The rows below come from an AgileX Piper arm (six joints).
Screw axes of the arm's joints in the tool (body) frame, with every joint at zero. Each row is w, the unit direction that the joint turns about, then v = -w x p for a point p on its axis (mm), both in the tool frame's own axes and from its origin. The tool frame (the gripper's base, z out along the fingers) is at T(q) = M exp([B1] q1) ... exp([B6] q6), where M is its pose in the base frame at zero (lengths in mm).
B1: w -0.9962 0 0.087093 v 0.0 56.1 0.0
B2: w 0 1 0 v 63.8 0.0 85.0
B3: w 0 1 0 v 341.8 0.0 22.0
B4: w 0 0 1 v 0.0 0.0 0.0
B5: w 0 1 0 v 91.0 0.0 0.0
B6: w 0 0 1 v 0.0 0.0 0.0
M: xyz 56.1 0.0 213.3 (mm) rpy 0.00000 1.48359 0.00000 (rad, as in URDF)
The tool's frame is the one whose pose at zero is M.
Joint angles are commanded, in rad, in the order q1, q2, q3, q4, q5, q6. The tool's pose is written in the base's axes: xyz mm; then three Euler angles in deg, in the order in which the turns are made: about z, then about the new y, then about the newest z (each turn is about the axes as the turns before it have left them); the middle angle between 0 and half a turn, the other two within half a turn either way. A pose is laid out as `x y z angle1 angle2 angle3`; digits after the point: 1 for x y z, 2 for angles.
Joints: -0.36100 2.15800 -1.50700 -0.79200 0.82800 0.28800
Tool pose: 394.0 -199.7 148.7 -81.30 143.01 -72.74
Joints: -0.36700 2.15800 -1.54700 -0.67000 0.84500 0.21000
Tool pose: 397.7 -198.2 154.0 -79.81 147.10 -69.88
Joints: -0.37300 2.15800 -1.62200 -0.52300 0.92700 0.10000
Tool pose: 402.0 -196.3 167.3 -80.36 152.22 -69.16
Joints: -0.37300 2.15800 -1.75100 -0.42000 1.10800 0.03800
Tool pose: 405.8 -194.4 195.5 -86.78 156.34 -72.55
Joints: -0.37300 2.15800 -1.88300 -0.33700 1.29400 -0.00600
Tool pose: 406.7 -190.2 225.8 -94.08 160.54 -77.55
